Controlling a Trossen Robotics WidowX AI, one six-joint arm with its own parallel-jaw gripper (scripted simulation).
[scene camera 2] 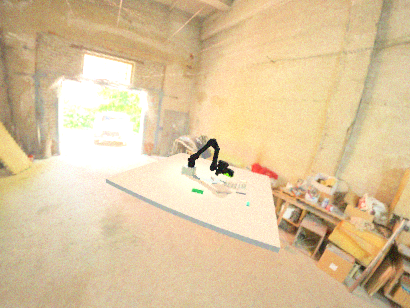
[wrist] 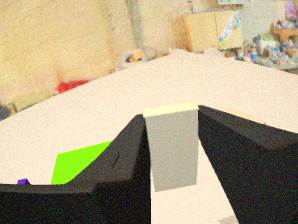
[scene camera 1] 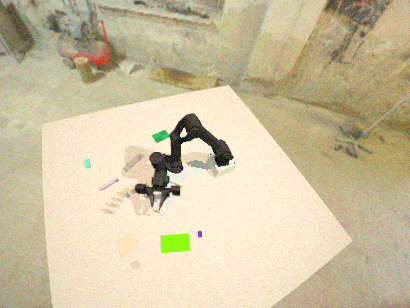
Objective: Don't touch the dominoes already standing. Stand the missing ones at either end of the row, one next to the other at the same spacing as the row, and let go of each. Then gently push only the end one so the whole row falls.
Observation:
I see my gripper and a bright green slab.
My gripper shows as well in the wrist view.

